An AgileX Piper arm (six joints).
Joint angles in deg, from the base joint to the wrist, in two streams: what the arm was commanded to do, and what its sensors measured. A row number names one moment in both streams.
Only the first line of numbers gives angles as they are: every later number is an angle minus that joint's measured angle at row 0.
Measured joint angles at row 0:
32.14, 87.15, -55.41, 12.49, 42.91, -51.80
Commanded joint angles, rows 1 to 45:
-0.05, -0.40, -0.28, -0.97, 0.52, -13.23
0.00, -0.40, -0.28, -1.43, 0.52, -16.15
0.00, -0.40, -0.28, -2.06, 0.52, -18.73
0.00, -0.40, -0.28, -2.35, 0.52, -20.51
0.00, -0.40, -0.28, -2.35, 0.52, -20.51
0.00, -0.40, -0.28, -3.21, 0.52, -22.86
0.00, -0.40, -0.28, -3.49, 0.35, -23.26
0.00, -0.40, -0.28, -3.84, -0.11, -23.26
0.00, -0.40, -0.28, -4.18, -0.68, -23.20
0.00, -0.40, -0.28, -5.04, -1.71, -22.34
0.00, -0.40, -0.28, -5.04, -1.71, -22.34
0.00, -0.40, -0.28, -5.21, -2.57, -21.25
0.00, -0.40, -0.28, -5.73, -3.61, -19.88
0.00, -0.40, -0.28, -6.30, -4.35, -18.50
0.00, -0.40, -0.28, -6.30, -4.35, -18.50
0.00, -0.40, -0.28, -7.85, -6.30, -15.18
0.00, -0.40, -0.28, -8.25, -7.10, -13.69
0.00, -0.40, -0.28, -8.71, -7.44, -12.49
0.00, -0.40, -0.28, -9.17, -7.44, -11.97
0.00, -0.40, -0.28, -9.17, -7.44, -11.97
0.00, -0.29, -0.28, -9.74, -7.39, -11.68
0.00, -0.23, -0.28, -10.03, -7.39, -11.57
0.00, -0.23, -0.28, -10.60, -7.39, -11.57
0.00, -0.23, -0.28, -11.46, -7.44, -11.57
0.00, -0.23, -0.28, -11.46, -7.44, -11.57
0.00, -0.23, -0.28, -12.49, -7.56, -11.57
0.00, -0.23, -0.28, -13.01, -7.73, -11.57
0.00, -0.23, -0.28, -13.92, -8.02, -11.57
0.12, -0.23, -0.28, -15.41, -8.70, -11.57
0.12, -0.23, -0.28, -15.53, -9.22, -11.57
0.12, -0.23, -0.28, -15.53, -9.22, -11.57
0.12, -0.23, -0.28, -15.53, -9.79, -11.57
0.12, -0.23, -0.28, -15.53, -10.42, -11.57
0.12, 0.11, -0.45, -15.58, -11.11, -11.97
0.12, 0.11, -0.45, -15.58, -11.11, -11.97
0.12, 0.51, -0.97, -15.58, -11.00, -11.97
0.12, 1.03, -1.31, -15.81, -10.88, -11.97
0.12, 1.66, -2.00, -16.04, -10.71, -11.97
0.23, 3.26, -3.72, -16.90, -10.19, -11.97
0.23, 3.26, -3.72, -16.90, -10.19, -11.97
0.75, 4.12, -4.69, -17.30, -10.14, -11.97
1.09, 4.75, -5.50, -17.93, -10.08, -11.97
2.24, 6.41, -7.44, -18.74, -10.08, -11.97
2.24, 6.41, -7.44, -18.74, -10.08, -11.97
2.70, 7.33, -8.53, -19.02, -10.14, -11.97
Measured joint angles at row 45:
1.38, 5.33, -6.13, -17.93, -10.37, -12.20
